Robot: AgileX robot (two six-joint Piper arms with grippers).
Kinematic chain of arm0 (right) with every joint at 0, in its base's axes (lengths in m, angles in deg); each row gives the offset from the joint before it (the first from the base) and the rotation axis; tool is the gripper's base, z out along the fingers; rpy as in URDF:
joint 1: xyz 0 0 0.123 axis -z
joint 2: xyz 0 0 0 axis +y
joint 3: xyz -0.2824 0 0.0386 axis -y
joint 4: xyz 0.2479 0 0.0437 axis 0.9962 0 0.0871
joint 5: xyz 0 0 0 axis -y
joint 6: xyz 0.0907 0 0.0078 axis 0.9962 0 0.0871
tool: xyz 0 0 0 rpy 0 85 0
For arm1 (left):
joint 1: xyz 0 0 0.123 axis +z
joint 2: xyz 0 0 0 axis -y
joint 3: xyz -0.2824 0 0.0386 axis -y
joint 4: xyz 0.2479 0 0.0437 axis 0.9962 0 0.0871
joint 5: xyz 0 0 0 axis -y
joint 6: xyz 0.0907 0 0.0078 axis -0.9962 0 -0.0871
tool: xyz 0 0 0 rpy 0 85 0
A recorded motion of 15 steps. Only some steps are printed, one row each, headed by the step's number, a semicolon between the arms.
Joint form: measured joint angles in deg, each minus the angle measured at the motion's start. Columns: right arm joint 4, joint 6, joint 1, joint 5, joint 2, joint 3; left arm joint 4, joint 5, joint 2, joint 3, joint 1, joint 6.
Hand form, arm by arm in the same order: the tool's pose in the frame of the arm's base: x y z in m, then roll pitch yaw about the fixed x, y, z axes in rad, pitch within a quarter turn. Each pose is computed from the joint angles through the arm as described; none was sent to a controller.
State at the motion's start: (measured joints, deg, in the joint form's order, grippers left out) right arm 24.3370 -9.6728 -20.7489 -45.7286 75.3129 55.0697; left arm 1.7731 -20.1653 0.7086 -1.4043 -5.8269 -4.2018
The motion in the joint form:
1: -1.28 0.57 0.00 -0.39 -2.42 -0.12; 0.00 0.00 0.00 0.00 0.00 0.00
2: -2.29 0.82 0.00 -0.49 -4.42 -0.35; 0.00 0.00 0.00 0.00 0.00 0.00
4: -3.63 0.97 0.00 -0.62 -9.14 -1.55; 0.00 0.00 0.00 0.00 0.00 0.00
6: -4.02 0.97 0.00 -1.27 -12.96 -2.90; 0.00 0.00 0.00 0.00 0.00 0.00
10: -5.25 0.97 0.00 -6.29 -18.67 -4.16; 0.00 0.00 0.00 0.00 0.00 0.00
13: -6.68 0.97 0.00 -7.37 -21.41 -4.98; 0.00 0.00 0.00 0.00 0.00 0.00
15: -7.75 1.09 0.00 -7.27 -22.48 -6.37; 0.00 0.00 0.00 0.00 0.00 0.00
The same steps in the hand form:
1: 0.2256 0.1130 0.2964 2.7790 0.5407 -2.9228; 0.0529 -0.0044 0.1738 2.7867 1.2752 2.6814
2: 0.2196 0.1096 0.3034 2.7916 0.5706 -2.9153; 0.0529 -0.0044 0.1738 2.7867 1.2752 2.6814
4: 0.2037 0.1021 0.3158 2.8082 0.6315 -2.9033; 0.0529 -0.0044 0.1738 2.7867 1.2752 2.6814
6: 0.1891 0.0964 0.3224 2.8111 0.6645 -2.8968; 0.0529 -0.0044 0.1738 2.7867 1.2752 2.6814
10: 0.1628 0.0868 0.3302 2.8368 0.6615 -2.8504; 0.0529 -0.0044 0.1738 2.7867 1.2752 2.6814
13: 0.1521 0.0813 0.3327 2.8675 0.6786 -2.8255; 0.0529 -0.0044 0.1738 2.7867 1.2752 2.6814
15: 0.1481 0.0783 0.3282 2.8900 0.6749 -2.8139; 0.0529 -0.0044 0.1738 2.7867 1.2752 2.6814

